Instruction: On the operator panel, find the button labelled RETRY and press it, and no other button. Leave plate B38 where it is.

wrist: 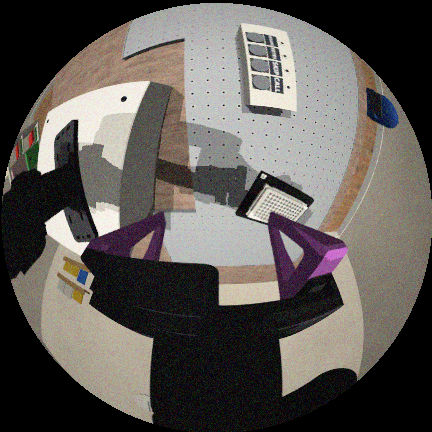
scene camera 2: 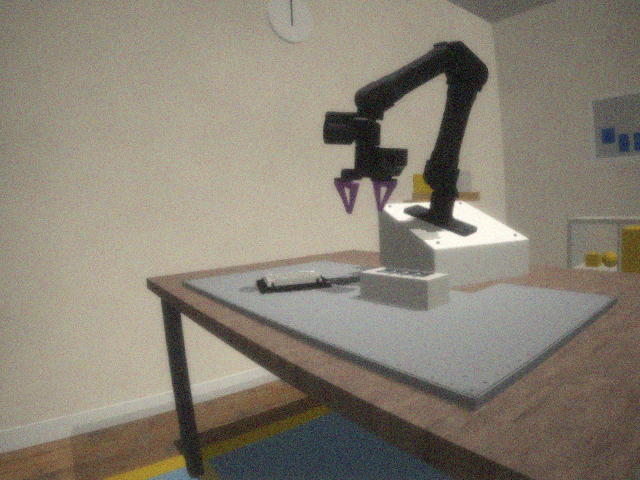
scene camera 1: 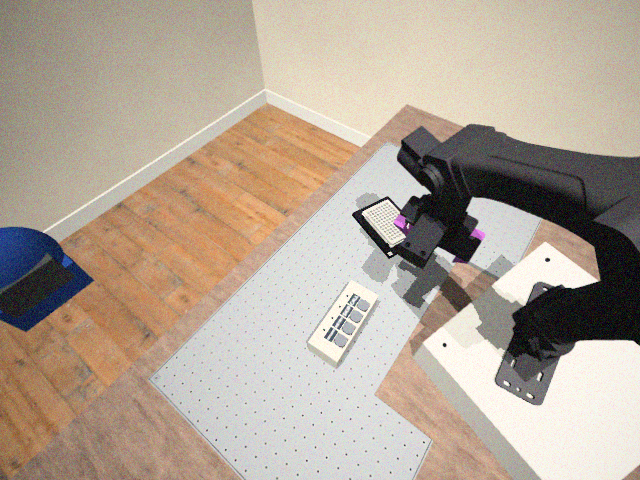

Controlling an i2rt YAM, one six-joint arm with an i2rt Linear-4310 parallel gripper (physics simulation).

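The operator panel (scene camera 1: pixel 316 342) (scene camera 2: pixel 392 291) (wrist: pixel 288 101) is a cream box with a row of round grey buttons. In the wrist view the labels SKIP and CALL are readable at the end nearer the plate. The button beyond SKIP (wrist: pixel 257 50) has a small, blurred label that looks like RETRY; the farthest label is unreadable. Plate B38 (scene camera 1: pixel 382 219) (scene camera 2: pixel 294 279) (wrist: pixel 280 205), a white well plate, sits on a black holder (scene camera 1: pixel 363 221) (wrist: pixel 250 197); its label is not readable. My gripper (scene camera 1: pixel 431 242) (scene camera 2: pixel 365 211) (wrist: pixel 216 217) is open and empty, high above the board, beside the plate and away from the panel.
The grey perforated board (scene camera 1: pixel 248 372) (scene camera 2: pixel 465 351) (wrist: pixel 215 105) carries the panel and holder. The white arm base (scene camera 1: pixel 584 413) (scene camera 2: pixel 480 263) (wrist: pixel 105 110) stands beside it. A blue object (scene camera 1: pixel 31 268) (wrist: pixel 384 110) is beyond the table edge.
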